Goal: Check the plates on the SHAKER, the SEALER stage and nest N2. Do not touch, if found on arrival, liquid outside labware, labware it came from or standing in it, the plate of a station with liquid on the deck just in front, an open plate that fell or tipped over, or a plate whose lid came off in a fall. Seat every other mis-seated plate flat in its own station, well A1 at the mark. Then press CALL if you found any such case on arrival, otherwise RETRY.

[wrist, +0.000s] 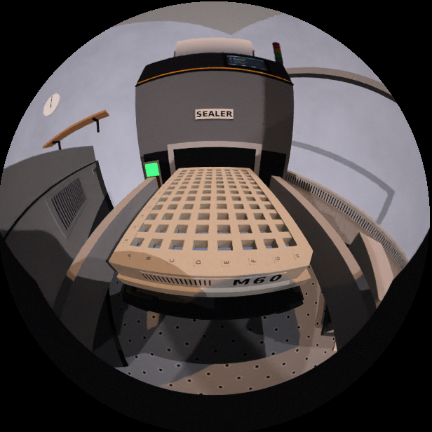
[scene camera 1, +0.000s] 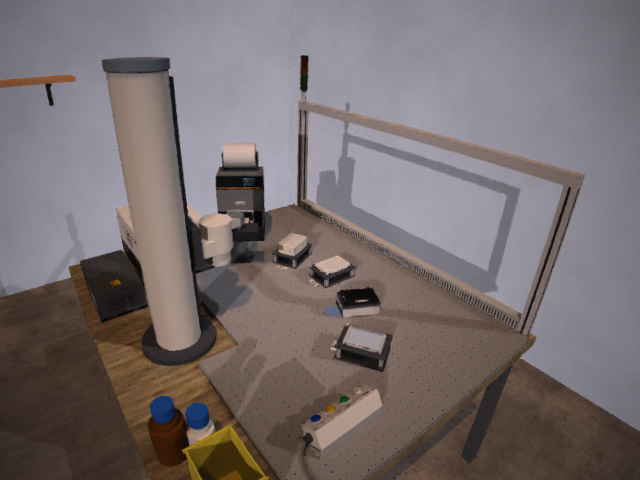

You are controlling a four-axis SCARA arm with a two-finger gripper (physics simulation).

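Seen in the pictures: arm's base, origin of its link: (scene camera 1: pixel 179 339).
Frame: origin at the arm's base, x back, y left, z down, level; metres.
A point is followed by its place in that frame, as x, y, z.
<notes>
My gripper (wrist: pixel 213 183) is shut on the beige plate M60 (wrist: pixel 212 265), one finger along each long side. The plate looks level in front of the SEALER (scene camera 1: pixel 240 198) @(-0.519, 0.499, -0.240) (wrist: pixel 215 100), A1 at its near left corner. The dark stage (wrist: pixel 215 306) shows under its near edge; whether they touch is unclear. In the scene view, a black-topped unit with a white base (scene camera 1: pixel 357 304) @(-0.578, -0.267, -0.069) has a blue patch (scene camera 1: pixel 332 311) @(-0.527, -0.189, -0.010) on the deck just in front. Three raised nests hold a tall pale plate (scene camera 1: pixel 292 243) @(-0.612, 0.200, -0.105), a white plate (scene camera 1: pixel 332 265) @(-0.669, -0.012, -0.077) and a blue-grey-topped plate (scene camera 1: pixel 364 339) @(-0.458, -0.430, -0.081). Their labels are unreadable.
A sloped button box (scene camera 1: pixel 347 421) @(-0.212, -0.628, -0.072) with blue, yellow, green and white buttons stands near the front edge. Two blue-capped bottles (scene camera 1: pixel 168 434) @(0.183, -0.438, -0.119) (scene camera 1: pixel 199 424) @(0.112, -0.456, -0.124) and a yellow bin (scene camera 1: pixel 223 454) @(0.093, -0.538, -0.088) stand at front left. A frame post (scene camera 1: pixel 550 258) @(-1.007, -0.715, -0.335) rises at the right.
</notes>
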